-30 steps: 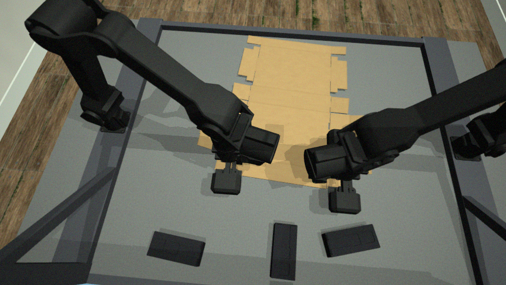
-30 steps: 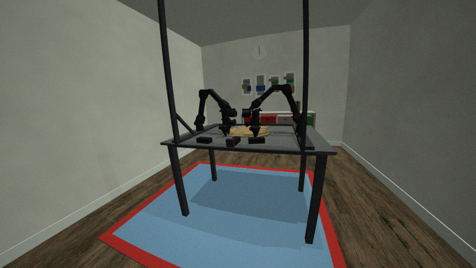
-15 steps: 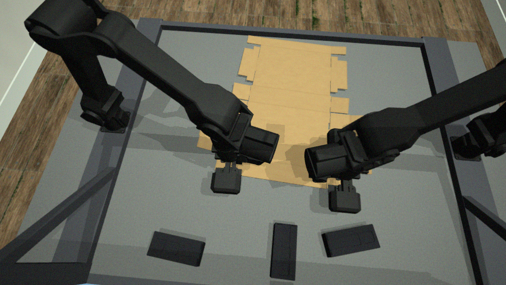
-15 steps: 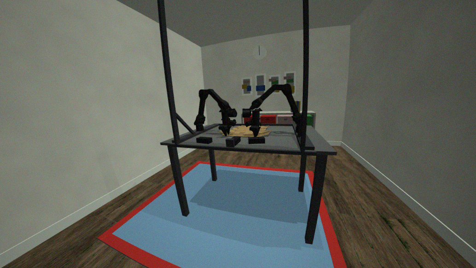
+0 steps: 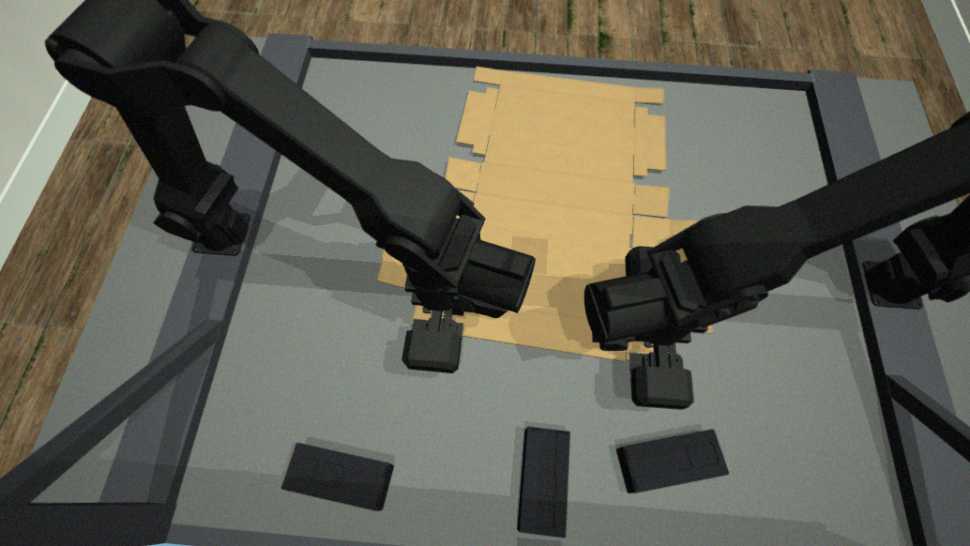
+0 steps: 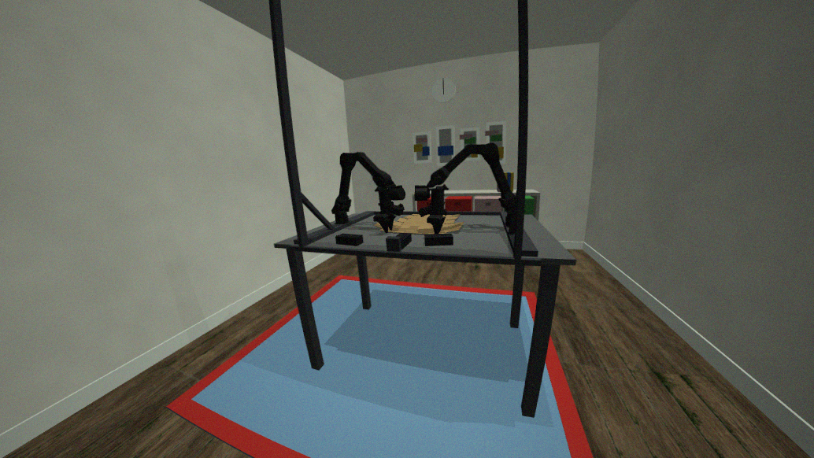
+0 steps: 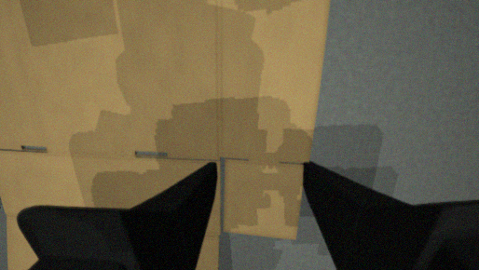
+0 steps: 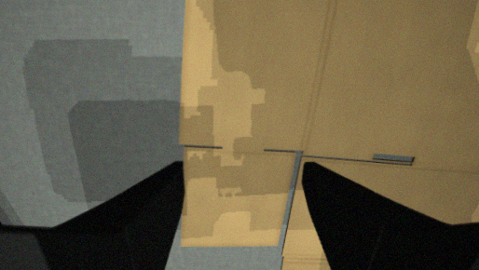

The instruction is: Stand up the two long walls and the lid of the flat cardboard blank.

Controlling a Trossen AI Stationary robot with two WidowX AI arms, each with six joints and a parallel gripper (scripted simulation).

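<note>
Right now the corner flap is 30 mm below my left hand and 20 mm to the left of it. From my left hand the other things lie so: dark frame rail (460 mm ahead, 140 mm to the right, 30 mm below).
</note>
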